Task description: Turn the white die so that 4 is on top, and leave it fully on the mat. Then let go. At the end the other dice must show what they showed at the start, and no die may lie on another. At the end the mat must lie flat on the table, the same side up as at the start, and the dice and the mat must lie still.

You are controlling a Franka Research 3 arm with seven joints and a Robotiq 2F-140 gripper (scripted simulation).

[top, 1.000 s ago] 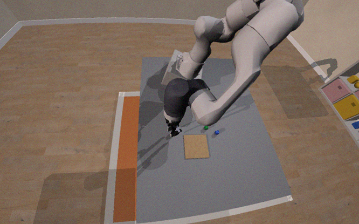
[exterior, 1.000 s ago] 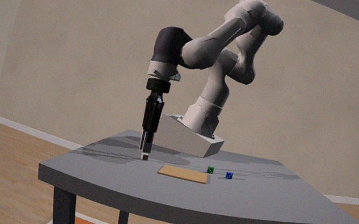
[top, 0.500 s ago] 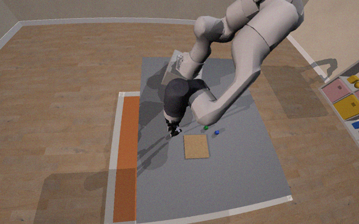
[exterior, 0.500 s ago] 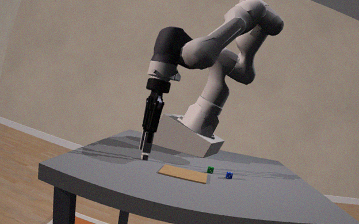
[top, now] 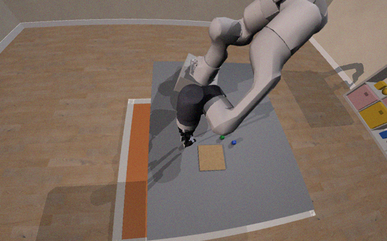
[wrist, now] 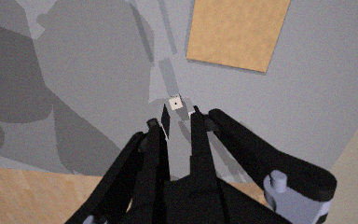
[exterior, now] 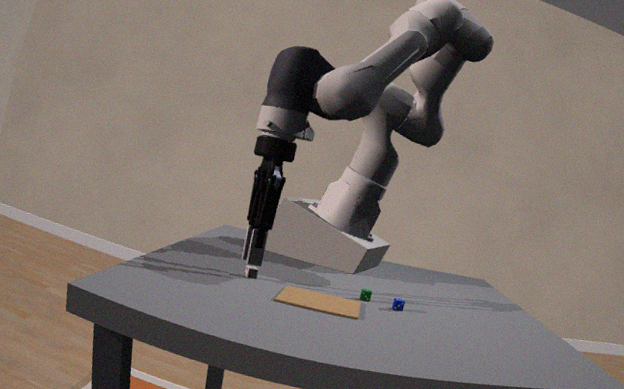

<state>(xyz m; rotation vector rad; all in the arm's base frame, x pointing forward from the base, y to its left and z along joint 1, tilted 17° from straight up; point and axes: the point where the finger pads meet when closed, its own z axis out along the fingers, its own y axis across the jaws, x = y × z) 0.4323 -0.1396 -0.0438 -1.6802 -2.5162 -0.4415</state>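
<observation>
The white die is 50 mm below my hand. From my hand the other things lie so: green die 230 mm to the left, 50 mm below, 30 mm behind; blue die 290 mm to the left, 50 mm below, 10 mm ahead; tan mat 140 mm to the left, 80 mm ahead, 60 mm below.
</observation>
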